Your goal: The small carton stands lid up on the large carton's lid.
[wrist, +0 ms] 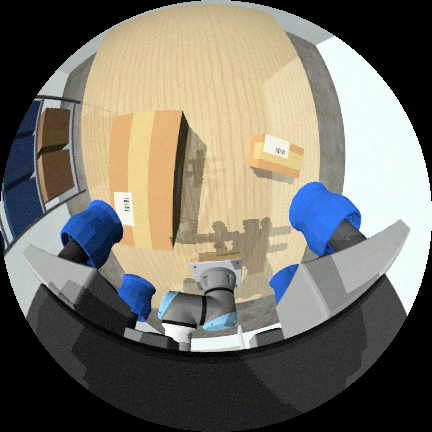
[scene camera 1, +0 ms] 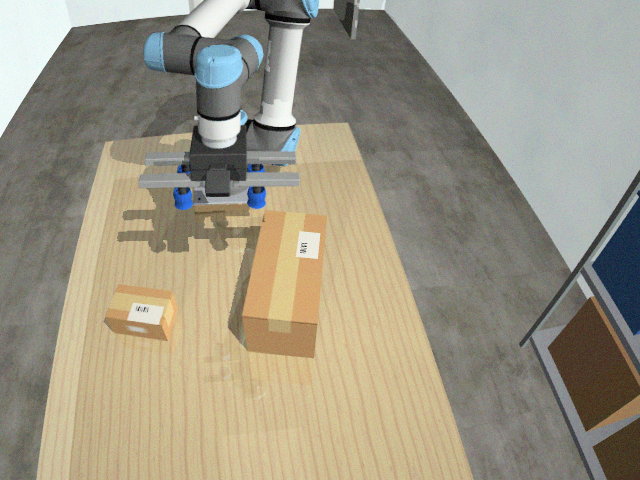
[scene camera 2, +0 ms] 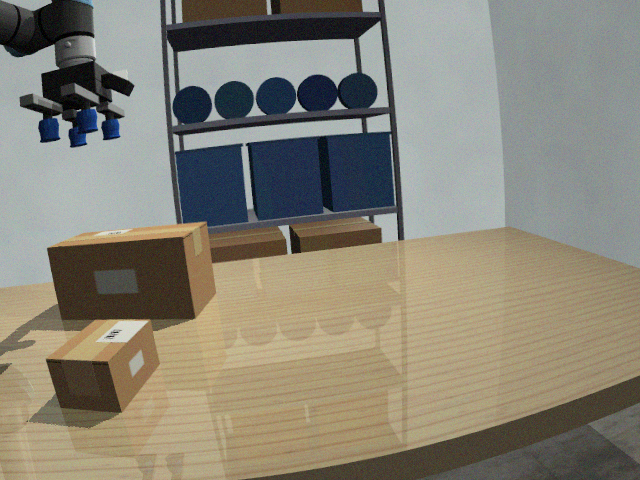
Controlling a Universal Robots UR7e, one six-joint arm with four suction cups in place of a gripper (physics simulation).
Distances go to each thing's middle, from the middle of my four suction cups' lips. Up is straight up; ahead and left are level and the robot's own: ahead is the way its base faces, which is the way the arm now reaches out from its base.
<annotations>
I see the large carton [scene camera 2: 161, 272] 29 cm below my suction cup, 13 cm to the left of it and 2 cm ahead of it. Also, from my suction cup: small carton [scene camera 2: 102, 368]: 33 cm below, 23 cm to the right, 6 cm ahead.
</annotations>
